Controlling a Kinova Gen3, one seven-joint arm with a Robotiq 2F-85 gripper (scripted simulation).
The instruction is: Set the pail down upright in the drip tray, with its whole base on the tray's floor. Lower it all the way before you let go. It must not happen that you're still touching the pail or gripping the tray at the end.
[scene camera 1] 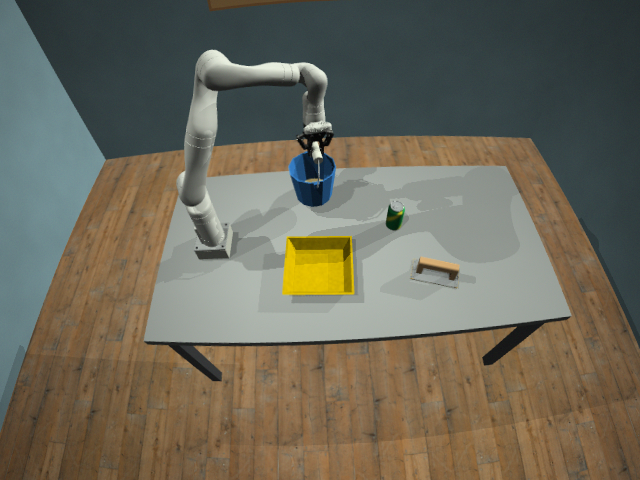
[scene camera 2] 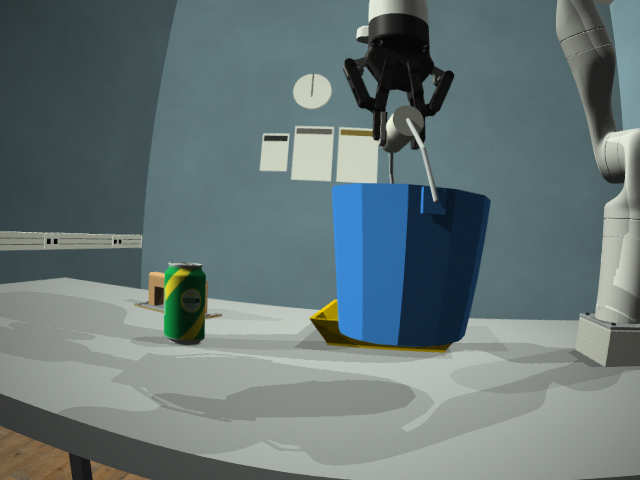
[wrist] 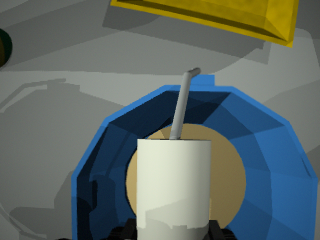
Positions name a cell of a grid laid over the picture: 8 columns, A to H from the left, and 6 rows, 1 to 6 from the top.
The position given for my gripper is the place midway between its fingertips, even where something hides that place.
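Note:
I can see my gripper (scene camera 2: E2). There is also a yellow drip tray (scene camera 1: D4), and I see the same yellow drip tray (scene camera 2: E5) again. A blue pail (scene camera 2: F4) is here too, and the blue pail (scene camera 1: D3) is visible to me once more.

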